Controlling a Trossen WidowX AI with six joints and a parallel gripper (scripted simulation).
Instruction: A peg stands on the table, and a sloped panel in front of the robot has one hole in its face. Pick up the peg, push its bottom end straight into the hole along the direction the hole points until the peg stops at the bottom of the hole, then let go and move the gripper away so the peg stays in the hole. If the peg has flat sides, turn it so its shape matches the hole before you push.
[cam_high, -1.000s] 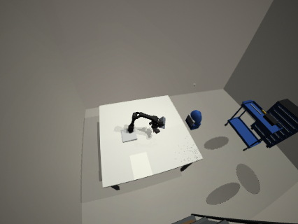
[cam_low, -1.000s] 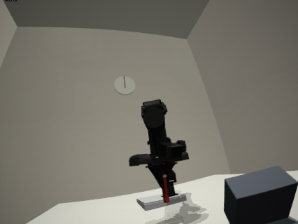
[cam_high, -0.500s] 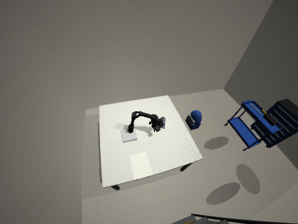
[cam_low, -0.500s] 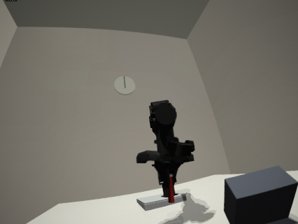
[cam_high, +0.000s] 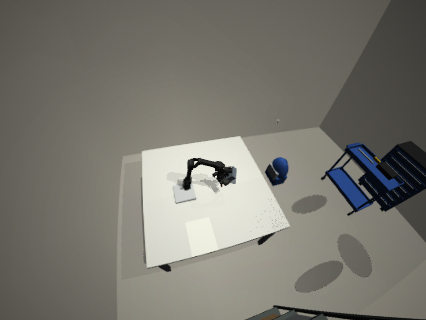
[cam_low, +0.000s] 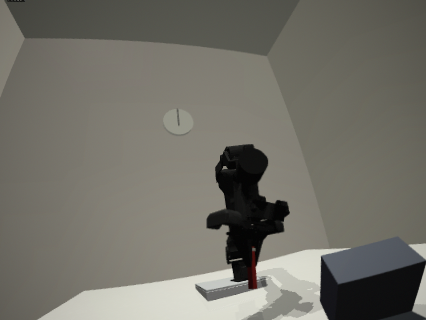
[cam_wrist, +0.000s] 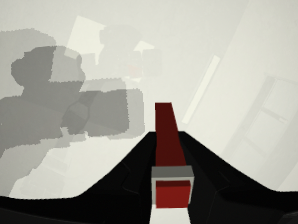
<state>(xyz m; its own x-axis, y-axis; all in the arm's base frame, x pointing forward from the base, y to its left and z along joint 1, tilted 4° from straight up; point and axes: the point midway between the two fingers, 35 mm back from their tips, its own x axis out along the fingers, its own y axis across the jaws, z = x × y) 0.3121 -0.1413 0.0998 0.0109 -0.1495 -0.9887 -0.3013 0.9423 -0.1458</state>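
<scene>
Now: gripper tip 170 mm short of the dark grey sloped panel, 100 mm to the right of it and 50 mm above it. Round my gripper tip: red peg: 20 mm above.
</scene>
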